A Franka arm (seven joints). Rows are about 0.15 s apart.
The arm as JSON. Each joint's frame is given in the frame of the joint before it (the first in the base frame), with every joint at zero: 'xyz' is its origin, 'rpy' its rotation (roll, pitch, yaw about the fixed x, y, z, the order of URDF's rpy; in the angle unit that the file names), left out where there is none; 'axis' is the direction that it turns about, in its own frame. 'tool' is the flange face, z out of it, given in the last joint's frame.
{
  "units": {
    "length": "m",
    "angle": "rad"
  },
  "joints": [
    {
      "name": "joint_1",
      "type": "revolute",
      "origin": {
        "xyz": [
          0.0,
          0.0,
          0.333
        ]
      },
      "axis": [
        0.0,
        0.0,
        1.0
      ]
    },
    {
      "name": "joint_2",
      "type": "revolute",
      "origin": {
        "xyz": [
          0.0,
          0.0,
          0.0
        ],
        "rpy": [
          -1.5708,
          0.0,
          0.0
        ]
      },
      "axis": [
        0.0,
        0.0,
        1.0
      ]
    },
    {
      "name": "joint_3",
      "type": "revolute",
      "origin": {
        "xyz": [
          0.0,
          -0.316,
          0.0
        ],
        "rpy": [
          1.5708,
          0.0,
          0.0
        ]
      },
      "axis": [
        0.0,
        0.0,
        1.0
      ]
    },
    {
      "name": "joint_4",
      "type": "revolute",
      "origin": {
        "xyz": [
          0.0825,
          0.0,
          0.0
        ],
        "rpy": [
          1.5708,
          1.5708,
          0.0
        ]
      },
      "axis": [
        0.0,
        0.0,
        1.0
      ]
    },
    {
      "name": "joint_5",
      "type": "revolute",
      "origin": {
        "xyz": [
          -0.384,
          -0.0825,
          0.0
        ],
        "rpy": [
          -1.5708,
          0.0,
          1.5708
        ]
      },
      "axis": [
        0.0,
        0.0,
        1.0
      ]
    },
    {
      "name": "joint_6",
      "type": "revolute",
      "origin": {
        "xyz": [
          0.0,
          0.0,
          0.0
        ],
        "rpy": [
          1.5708,
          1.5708,
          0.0
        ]
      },
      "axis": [
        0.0,
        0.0,
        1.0
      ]
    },
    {
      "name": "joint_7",
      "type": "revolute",
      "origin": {
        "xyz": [
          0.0,
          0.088,
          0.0
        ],
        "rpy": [
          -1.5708,
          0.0,
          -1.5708
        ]
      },
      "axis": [
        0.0,
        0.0,
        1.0
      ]
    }
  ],
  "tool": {
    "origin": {
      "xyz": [
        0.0,
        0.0,
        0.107
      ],
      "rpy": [
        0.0,
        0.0,
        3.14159
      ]
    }
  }
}
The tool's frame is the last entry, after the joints.
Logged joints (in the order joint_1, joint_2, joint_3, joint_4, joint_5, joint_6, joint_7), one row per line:
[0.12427, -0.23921, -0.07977, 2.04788, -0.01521, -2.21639, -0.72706]
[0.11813, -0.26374, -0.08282, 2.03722, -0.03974, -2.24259, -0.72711]
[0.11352, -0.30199, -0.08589, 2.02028, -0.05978, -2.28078, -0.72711]
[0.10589, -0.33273, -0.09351, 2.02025, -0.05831, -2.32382, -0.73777]
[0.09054, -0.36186, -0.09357, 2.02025, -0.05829, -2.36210, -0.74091]
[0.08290, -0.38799, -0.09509, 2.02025, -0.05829, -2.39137, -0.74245]
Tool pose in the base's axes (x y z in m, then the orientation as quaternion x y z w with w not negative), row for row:
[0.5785, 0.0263, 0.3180, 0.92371, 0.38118, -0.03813, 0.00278]
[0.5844, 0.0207, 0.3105, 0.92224, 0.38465, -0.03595, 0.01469]
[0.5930, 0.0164, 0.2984, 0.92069, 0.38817, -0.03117, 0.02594]
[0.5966, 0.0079, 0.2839, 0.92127, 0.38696, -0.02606, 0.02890]
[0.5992, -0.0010, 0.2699, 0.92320, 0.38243, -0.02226, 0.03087]
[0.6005, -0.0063, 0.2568, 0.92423, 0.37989, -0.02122, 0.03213]
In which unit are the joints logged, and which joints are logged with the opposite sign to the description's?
The joints are logged in radians. Opposite sign: joint_2, joint_4, joint_6.
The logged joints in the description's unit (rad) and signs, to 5 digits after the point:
[0.12427, 0.23921, -0.07977, -2.04788, -0.01521, 2.21639, -0.72706]
[0.11813, 0.26374, -0.08282, -2.03722, -0.03974, 2.24259, -0.72711]
[0.11352, 0.30199, -0.08589, -2.02028, -0.05978, 2.28078, -0.72711]
[0.10589, 0.33273, -0.09351, -2.02025, -0.05831, 2.32382, -0.73777]
[0.09054, 0.36186, -0.09357, -2.02025, -0.05829, 2.36210, -0.74091]
[0.08290, 0.38799, -0.09509, -2.02025, -0.05829, 2.39137, -0.74245]

